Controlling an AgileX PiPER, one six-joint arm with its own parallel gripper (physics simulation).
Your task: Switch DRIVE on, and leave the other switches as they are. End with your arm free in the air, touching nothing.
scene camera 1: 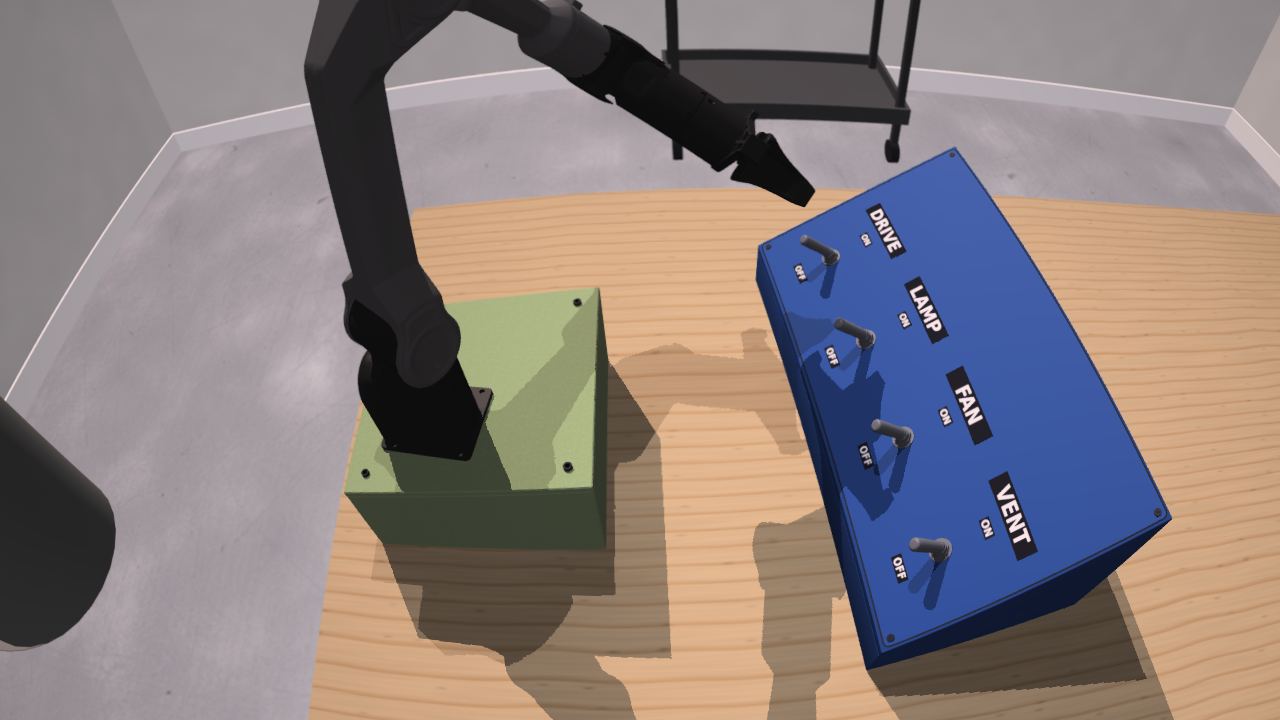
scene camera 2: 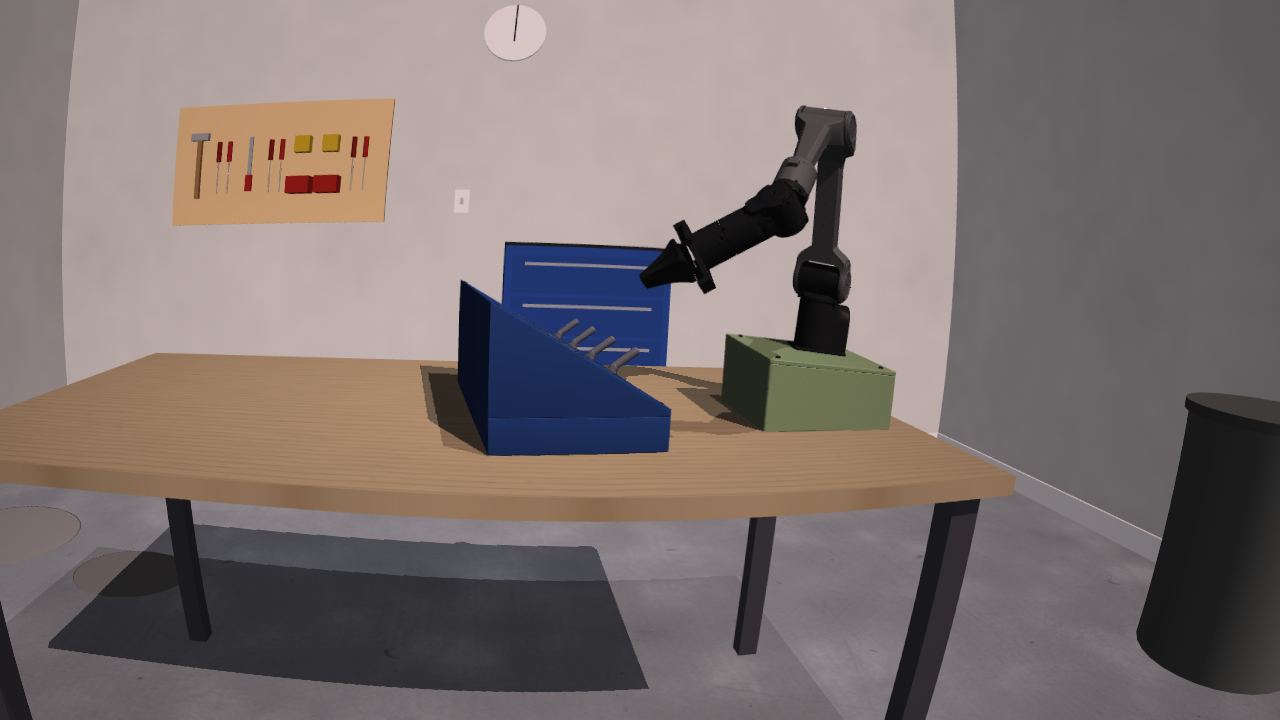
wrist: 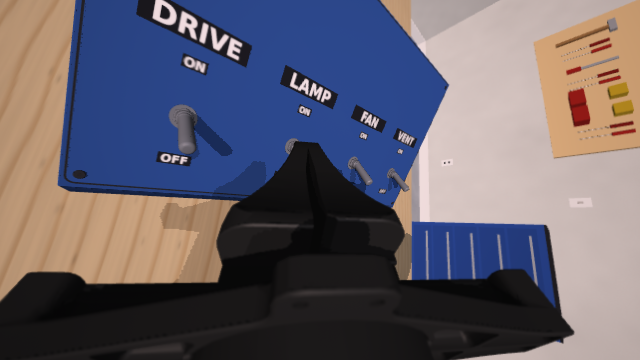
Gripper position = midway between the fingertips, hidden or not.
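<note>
Scene camera 1 shows my gripper (scene camera 1: 808, 198) and a blue switch box (scene camera 1: 1016, 457). In scene camera 2 I see my gripper (scene camera 2: 643, 281) and the blue switch box (scene camera 2: 529, 393). The wrist view shows my gripper (wrist: 305, 157) and the blue switch box (wrist: 358, 85).
</note>
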